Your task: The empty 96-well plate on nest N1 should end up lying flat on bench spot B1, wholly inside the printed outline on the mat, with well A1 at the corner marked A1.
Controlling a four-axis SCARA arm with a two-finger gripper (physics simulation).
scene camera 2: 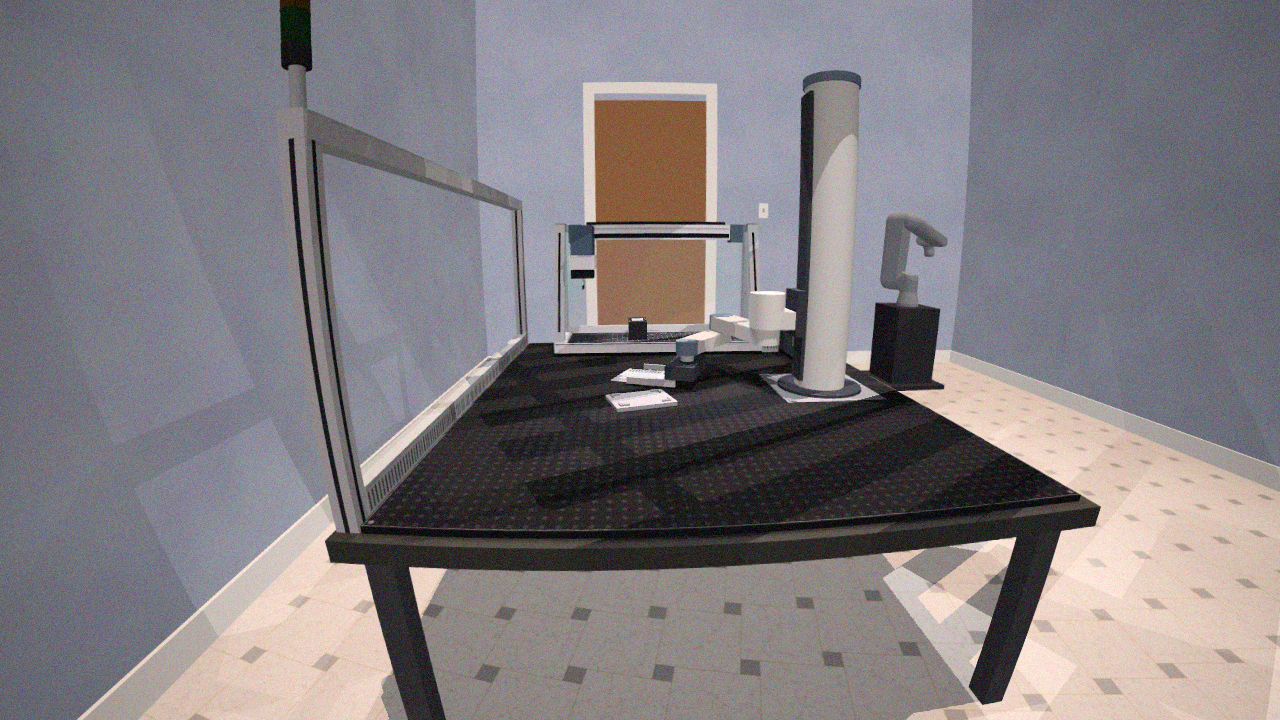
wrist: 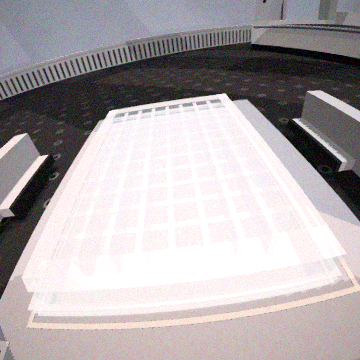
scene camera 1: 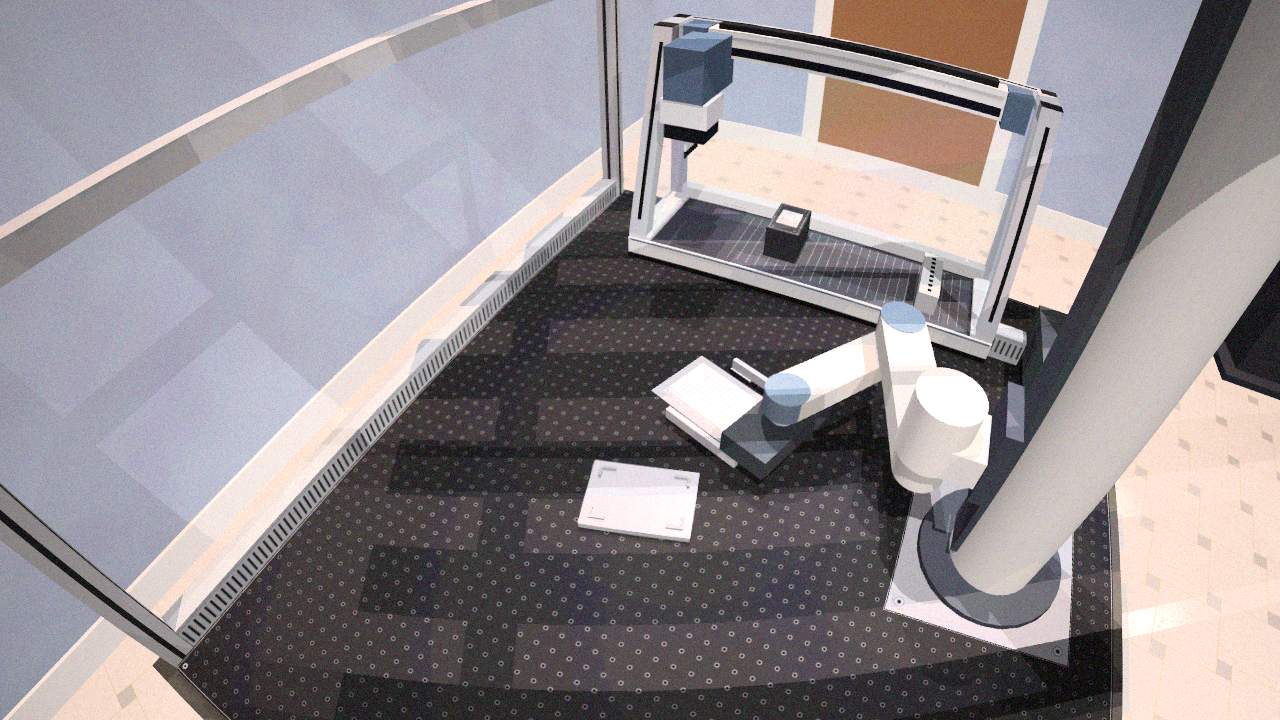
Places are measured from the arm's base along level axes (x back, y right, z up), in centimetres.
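Where they show: gripper, between the fingertips: (scene camera 2: 636,372) (wrist: 165,124) (scene camera 1: 702,386); arm's base, origin of its link: (scene camera 2: 818,389) (scene camera 1: 987,558).
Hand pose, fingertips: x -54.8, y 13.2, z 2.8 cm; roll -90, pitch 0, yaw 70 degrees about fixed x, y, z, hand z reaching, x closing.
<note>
Each offset is from my fingertips to the top centre of the thing. "*": to the spot under its first point.
The pale 96-well plate @(dx +2.3, dy -0.7, dz +0.1 cm) (scene camera 1: 713,392) (wrist: 170,190) lies flat on the white B1 mat (scene camera 1: 665,389) (wrist: 175,345). In the wrist view the printed outline shows past its near edge and near right corner; the left line is largely hidden by the plate. The A1 mark is not readable. My gripper (scene camera 1: 723,404) (scene camera 2: 651,374) (wrist: 165,124) is open, its wide-set fingers low on both long sides of the plate, apart from it. Nest N1 @(dx +0.5, dy -24.9, dz +0.3 cm) (scene camera 1: 639,501) (scene camera 2: 640,400), a white slab with corner brackets, holds no plate.
The arm's column (scene camera 1: 1065,429) (scene camera 2: 830,241) stands at the right. A gantry frame (scene camera 1: 760,280) (scene camera 2: 662,230) with a dark block @(* dx +3.0, dy +38.3, dz +9.3 cm) (scene camera 1: 787,237) (scene camera 2: 637,328) on its deck stands at the back. A framed clear screen (scene camera 1: 402,376) (scene camera 2: 411,447) runs along the left edge.
</note>
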